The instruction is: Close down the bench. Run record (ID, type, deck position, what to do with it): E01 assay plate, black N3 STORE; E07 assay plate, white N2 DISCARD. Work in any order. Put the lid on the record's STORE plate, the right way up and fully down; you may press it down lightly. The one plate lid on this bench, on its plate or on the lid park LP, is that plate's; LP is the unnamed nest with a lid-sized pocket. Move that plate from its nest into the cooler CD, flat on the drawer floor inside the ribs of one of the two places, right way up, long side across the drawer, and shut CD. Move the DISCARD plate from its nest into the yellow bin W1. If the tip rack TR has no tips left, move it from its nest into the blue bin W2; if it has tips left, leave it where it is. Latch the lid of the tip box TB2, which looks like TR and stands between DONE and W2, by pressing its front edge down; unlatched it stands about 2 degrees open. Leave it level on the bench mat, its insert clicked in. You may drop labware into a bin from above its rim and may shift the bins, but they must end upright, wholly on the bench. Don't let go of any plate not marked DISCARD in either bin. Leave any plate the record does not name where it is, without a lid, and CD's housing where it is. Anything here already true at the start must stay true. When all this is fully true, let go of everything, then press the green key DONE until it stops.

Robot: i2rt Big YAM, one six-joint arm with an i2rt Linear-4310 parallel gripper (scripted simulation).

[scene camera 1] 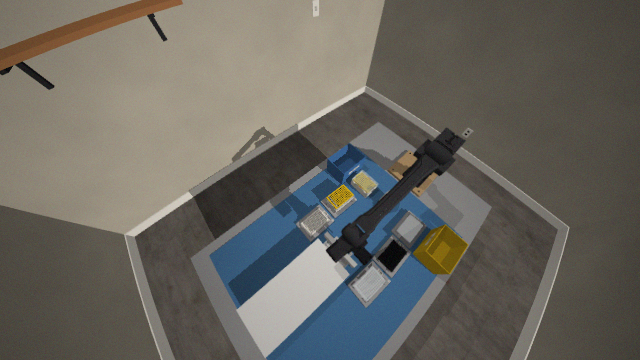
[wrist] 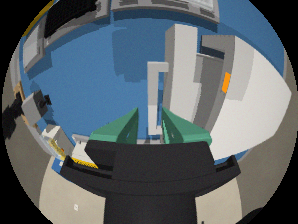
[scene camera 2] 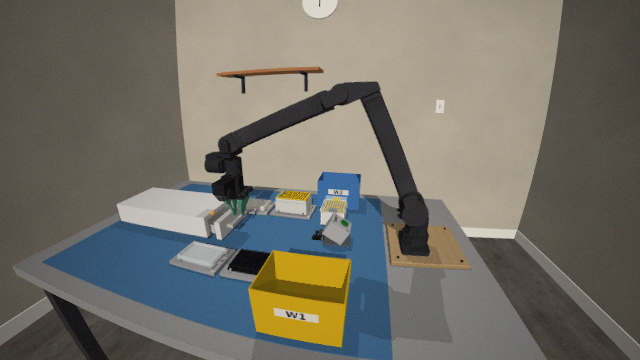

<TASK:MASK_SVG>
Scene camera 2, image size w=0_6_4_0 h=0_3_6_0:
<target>cooler CD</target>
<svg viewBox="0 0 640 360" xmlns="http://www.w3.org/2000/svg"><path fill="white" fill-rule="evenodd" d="M117 204L122 222L207 239L215 233L217 239L222 240L247 215L246 209L244 216L241 215L238 204L237 213L234 215L225 202L218 201L212 193L154 187Z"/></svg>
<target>yellow bin W1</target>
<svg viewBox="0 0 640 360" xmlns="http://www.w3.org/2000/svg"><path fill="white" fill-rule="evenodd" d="M273 250L248 289L256 331L299 341L342 347L344 319L349 294L351 260Z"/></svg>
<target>blue bin W2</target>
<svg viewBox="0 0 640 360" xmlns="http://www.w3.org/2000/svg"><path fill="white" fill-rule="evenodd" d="M323 172L318 179L317 207L322 206L326 195L347 197L347 209L358 210L361 174Z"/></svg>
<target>tip rack TR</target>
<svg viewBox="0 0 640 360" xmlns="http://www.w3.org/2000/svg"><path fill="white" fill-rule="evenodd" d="M276 197L275 207L276 211L279 210L279 212L304 213L304 215L307 215L312 205L311 193L283 190Z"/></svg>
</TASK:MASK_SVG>
